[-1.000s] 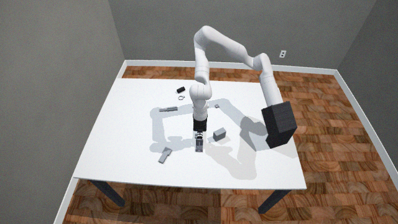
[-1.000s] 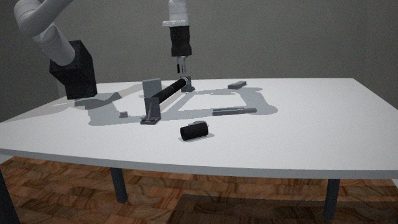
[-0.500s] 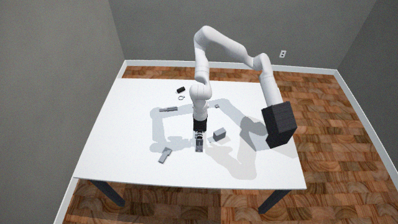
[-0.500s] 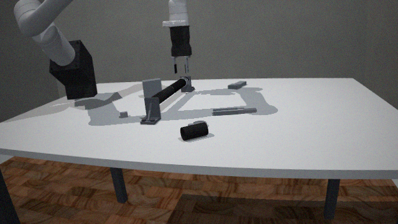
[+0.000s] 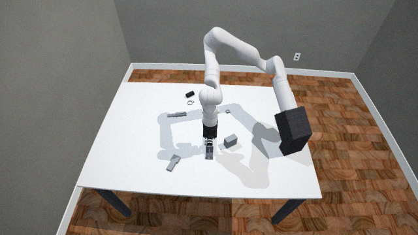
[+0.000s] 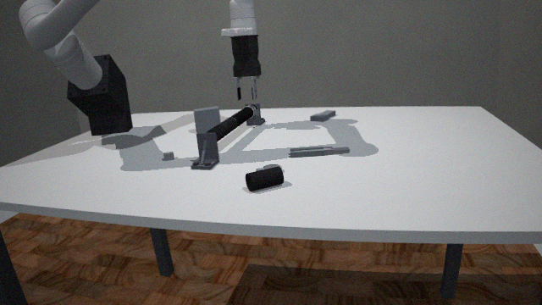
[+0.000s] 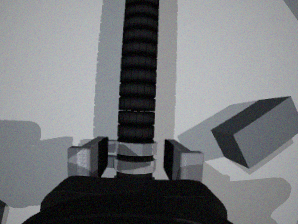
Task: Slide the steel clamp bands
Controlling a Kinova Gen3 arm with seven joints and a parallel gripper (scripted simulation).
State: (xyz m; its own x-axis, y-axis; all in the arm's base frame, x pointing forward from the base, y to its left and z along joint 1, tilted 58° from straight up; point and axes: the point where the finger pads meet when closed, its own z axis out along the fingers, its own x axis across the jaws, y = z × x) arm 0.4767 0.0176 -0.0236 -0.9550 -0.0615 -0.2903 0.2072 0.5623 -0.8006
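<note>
The grey block lies 12 cm behind my hand, 7 cm below it and 1 cm to the left of it. Round my hand: short black hose piece (46 cm to the right, 9 cm below, 7 cm ahead); then flat grey piece (22 cm ahead, 10 cm below, 8 cm to the left); then small grey piece (25 cm to the right, 17 cm behind, 10 cm below).
</note>
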